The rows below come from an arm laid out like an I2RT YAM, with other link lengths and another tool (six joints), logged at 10 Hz.
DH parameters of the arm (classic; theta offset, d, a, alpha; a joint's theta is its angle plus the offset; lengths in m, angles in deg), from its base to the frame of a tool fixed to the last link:
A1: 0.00 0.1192 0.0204 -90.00
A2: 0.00 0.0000 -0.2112 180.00
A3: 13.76 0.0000 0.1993 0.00
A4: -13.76 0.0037 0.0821 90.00
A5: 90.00 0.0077 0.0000 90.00
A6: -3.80 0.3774 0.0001 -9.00
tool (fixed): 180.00 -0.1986 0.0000 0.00
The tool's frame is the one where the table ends.
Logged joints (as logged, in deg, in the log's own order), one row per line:
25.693, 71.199, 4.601, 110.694, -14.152, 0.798
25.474, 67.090, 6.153, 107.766, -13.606, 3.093
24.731, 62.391, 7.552, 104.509, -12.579, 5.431
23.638, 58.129, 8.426, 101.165, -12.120, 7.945
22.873, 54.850, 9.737, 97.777, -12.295, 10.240
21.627, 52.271, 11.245, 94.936, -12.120, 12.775
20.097, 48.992, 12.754, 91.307, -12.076, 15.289
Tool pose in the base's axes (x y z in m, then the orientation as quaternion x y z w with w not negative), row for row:
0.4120, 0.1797, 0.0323, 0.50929, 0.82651, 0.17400, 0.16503
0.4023, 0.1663, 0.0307, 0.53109, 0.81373, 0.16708, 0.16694
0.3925, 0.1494, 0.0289, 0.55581, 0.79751, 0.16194, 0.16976
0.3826, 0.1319, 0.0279, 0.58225, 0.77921, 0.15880, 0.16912
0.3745, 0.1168, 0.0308, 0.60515, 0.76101, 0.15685, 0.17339
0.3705, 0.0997, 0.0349, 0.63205, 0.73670, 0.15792, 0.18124
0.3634, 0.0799, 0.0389, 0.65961, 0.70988, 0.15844, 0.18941
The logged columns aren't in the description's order. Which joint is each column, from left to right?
Columns, left to right: A1, A3, A5, A2, A4, A6.
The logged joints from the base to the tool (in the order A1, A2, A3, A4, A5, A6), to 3 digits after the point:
25.693, 110.694, 71.199, -14.152, 4.601, 0.798
25.474, 107.766, 67.090, -13.606, 6.153, 3.093
24.731, 104.509, 62.391, -12.579, 7.552, 5.431
23.638, 101.165, 58.129, -12.120, 8.426, 7.945
22.873, 97.777, 54.850, -12.295, 9.737, 10.240
21.627, 94.936, 52.271, -12.120, 11.245, 12.775
20.097, 91.307, 48.992, -12.076, 12.754, 15.289

